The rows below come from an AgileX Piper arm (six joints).
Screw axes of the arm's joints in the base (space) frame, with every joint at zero. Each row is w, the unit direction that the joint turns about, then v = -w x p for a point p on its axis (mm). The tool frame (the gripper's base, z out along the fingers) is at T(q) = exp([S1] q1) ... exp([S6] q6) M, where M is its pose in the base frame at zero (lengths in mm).
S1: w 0 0 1 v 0 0 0
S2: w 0 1 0 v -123 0 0
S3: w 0 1 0 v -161.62 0 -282.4
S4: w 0.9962 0 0.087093 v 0 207.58 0
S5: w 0 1 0 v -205.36 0 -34.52
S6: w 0.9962 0 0.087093 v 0 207.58 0
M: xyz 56.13 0 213.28 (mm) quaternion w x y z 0.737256 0 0.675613 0
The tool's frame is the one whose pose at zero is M.
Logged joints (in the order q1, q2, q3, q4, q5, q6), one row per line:
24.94 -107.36 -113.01 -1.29 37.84 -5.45
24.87 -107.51 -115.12 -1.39 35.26 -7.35
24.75 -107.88 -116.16 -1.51 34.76 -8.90
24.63 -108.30 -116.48 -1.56 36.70 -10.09
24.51 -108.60 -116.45 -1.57 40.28 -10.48
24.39 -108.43 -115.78 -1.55 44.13 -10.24
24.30 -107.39 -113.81 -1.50 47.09 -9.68
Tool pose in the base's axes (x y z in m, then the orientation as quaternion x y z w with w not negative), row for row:
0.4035 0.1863 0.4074 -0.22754 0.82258 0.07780 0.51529
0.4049 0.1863 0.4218 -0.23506 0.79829 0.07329 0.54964
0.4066 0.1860 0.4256 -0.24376 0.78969 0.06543 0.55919
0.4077 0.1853 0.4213 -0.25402 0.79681 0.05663 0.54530
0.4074 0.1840 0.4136 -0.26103 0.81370 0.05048 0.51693
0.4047 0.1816 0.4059 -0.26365 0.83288 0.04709 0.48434
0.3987 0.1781 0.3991 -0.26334 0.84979 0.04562 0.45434
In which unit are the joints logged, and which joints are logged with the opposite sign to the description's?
The joints are logged in degrees. Opposite sign: q2.
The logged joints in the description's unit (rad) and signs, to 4 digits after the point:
0.4353 1.8738 -1.9724 -0.0225 0.6604 -0.0951
0.4341 1.8764 -2.0092 -0.0243 0.6154 -0.1283
0.4320 1.8829 -2.0274 -0.0264 0.6067 -0.1553
0.4299 1.8902 -2.0330 -0.0272 0.6405 -0.1761
0.4278 1.8954 -2.0324 -0.0274 0.7030 -0.1829
0.4257 1.8925 -2.0207 -0.0271 0.7702 -0.1787
0.4241 1.8743 -1.9864 -0.0262 0.8219 -0.1689

